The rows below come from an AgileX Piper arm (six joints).
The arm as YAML. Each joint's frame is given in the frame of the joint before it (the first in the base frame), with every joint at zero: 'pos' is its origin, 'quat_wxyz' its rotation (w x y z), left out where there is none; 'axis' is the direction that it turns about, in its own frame. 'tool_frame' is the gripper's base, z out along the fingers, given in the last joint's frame.
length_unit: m
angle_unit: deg
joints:
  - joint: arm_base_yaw
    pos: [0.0, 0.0, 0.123]
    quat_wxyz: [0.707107, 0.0, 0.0, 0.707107]
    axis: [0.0, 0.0, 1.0]
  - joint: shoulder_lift
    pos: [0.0, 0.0, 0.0]
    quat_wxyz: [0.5, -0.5, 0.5, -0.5]
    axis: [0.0, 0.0, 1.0]
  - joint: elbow
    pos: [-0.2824, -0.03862, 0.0]
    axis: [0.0, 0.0, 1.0]
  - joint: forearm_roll
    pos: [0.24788, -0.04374, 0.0]
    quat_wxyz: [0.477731, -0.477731, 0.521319, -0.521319]
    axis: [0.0, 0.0, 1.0]
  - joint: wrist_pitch
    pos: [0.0, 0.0, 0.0]
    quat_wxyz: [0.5, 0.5, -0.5, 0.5]
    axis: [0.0, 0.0, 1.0]
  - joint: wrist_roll
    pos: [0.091, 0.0, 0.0]
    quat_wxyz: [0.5, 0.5, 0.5, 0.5]
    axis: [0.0, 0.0, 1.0]
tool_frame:
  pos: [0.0, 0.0, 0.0]
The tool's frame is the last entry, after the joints.
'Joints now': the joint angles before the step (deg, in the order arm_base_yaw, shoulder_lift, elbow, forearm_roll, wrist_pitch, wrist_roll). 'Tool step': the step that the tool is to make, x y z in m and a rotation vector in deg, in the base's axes. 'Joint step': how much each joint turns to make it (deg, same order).
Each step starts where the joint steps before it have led.
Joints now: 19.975, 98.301, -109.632, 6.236, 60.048, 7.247
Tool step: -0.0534, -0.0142, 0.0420, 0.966, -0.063, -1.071
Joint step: 1.148, -8.196, -0.123, -1.491, 7.658, 3.491
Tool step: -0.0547, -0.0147, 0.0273, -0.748, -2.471, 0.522
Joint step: 2.030, -8.851, 2.783, -2.447, 4.016, 0.884
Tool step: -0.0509, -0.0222, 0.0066, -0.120, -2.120, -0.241
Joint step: 0.346, -10.158, 7.405, -1.122, 0.853, 0.020
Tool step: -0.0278, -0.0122, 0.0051, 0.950, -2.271, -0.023
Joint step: -0.022, -5.346, 2.874, -0.023, 0.011, -0.019
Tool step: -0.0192, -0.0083, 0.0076, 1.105, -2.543, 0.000
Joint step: 0.024, -3.229, 0.461, -0.020, -0.005, 0.020
